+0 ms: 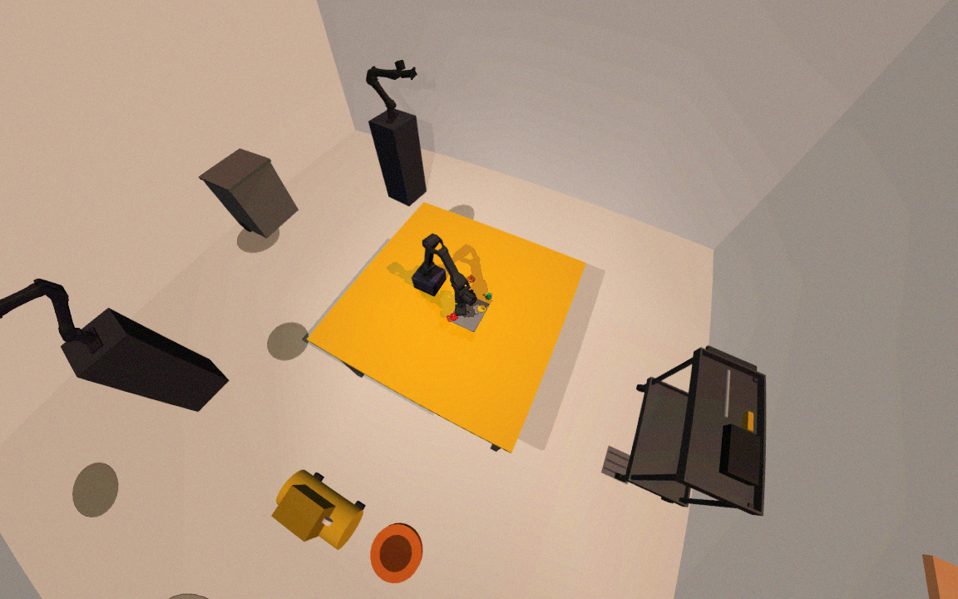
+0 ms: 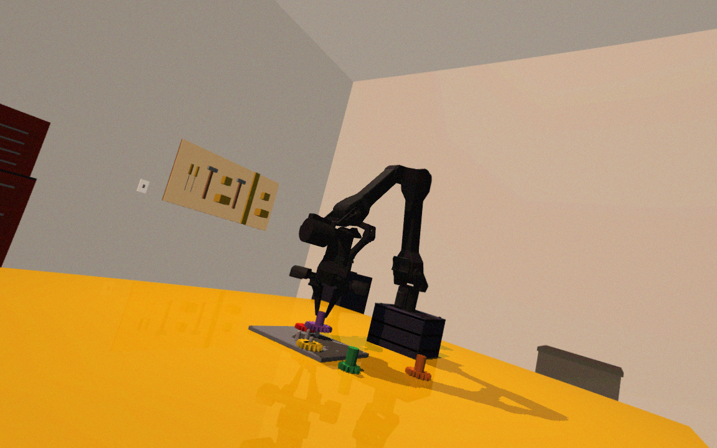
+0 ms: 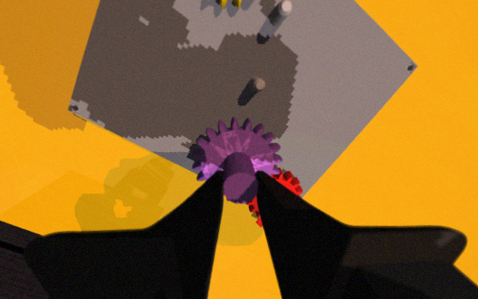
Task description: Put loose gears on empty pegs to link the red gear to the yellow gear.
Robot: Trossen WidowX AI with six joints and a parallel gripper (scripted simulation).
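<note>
Now: gripper tip 80 mm past the orange gear, 230 mm to the right of it and 40 mm above it. The rest, counted from my gripper tip: green gear: 80 mm ahead, 180 mm to the left, 40 mm below; red gear: 10 mm behind, 50 mm to the right, 40 mm below; purple gear: 10 mm below.
</note>
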